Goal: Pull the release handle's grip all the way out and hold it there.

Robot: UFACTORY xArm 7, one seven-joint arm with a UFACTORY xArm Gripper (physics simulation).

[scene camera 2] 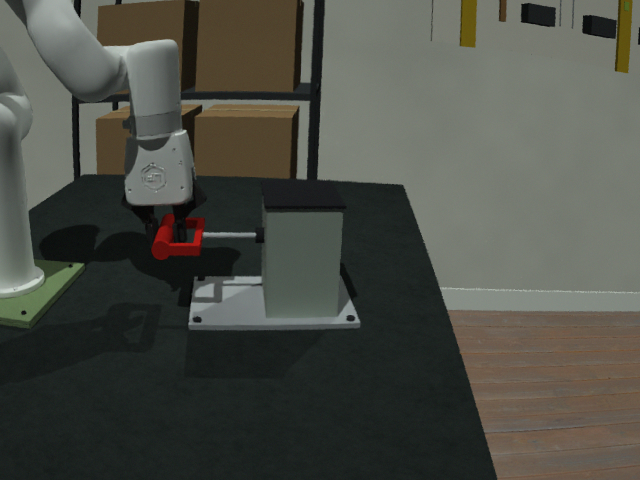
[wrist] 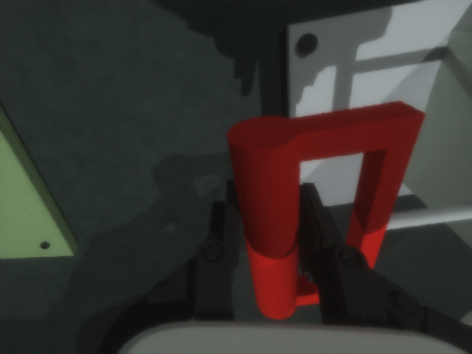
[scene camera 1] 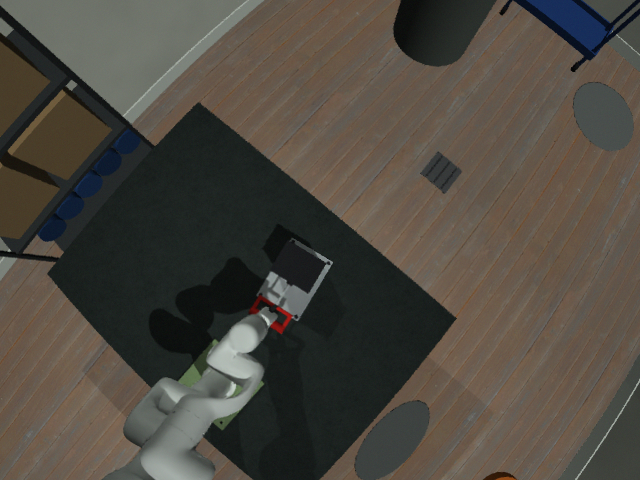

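Note:
The release handle's red grip (scene camera 1: 278, 327) (scene camera 2: 163, 241) (wrist: 269, 195) is a thick round bar, joined by side arms to a rectangular red frame. My gripper (scene camera 1: 269, 313) (scene camera 2: 165, 235) (wrist: 266, 200) points down and is shut on the grip, one finger outside the bar and the other inside the frame. A long stretch of pale rod (scene camera 2: 230, 235) (wrist: 430, 218) shows between the frame and the black collar (scene camera 2: 260, 235) on the housing (scene camera 2: 302, 263) (scene camera 1: 299, 266). The handle is level above the pale base plate (scene camera 2: 232, 310) (scene camera 1: 305, 299). How the fingertips touch the bar is partly hidden.
The arm stands on a green plate (scene camera 1: 193, 374) (scene camera 2: 56, 279) (wrist: 30, 210) on the dark surface (scene camera 1: 372, 310) (scene camera 2: 310, 413). A shelf rack (scene camera 2: 316, 103) with brown boxes (scene camera 2: 245, 144) stands behind. The black-topped housing rises beyond the handle.

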